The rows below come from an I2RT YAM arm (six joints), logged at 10 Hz.
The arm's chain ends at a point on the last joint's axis. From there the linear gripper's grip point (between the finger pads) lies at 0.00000 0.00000 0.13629 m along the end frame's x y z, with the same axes.
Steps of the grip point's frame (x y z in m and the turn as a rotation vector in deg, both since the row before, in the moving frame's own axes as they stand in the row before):
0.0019 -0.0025 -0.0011 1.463 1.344 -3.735
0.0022 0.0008 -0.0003 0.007 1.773 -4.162
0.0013 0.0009 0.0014 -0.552 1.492 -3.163
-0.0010 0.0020 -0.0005 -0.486 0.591 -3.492
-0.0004 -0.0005 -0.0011 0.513 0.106 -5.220
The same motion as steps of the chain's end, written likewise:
-0.0012 0.0011 -0.0010 1.463 1.344 -3.735
-0.0020 0.0010 -0.0002 0.007 1.773 -4.162
-0.0023 -0.0003 0.0015 -0.552 1.492 -3.163
-0.0024 0.0009 -0.0005 -0.486 0.591 -3.492
-0.0006 0.0007 -0.0011 0.513 0.106 -5.220

